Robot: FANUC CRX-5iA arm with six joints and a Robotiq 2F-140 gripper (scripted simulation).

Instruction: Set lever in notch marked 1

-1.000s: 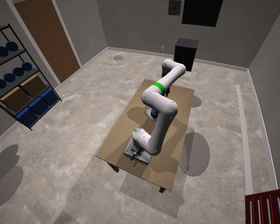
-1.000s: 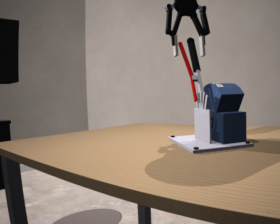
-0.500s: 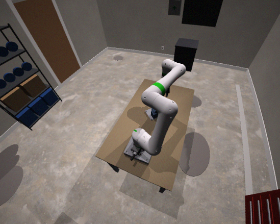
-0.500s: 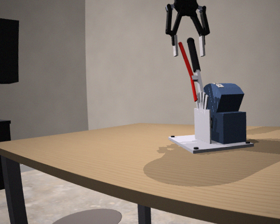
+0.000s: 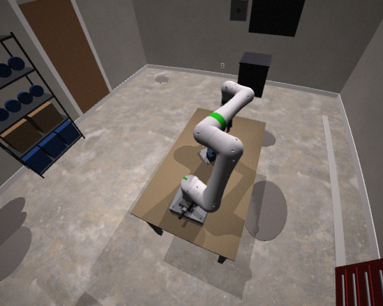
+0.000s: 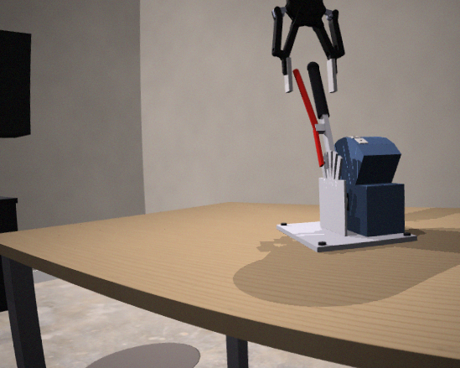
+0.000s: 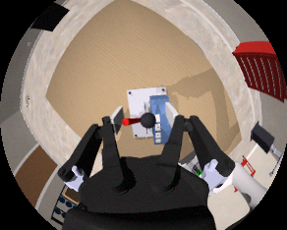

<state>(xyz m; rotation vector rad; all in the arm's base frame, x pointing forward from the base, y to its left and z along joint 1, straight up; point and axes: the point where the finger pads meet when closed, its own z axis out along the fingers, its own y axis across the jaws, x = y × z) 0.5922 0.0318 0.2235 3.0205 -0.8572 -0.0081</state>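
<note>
The red bar is 10 cm below my hand, 4 cm to the left of it and 4 cm behind it.
</note>
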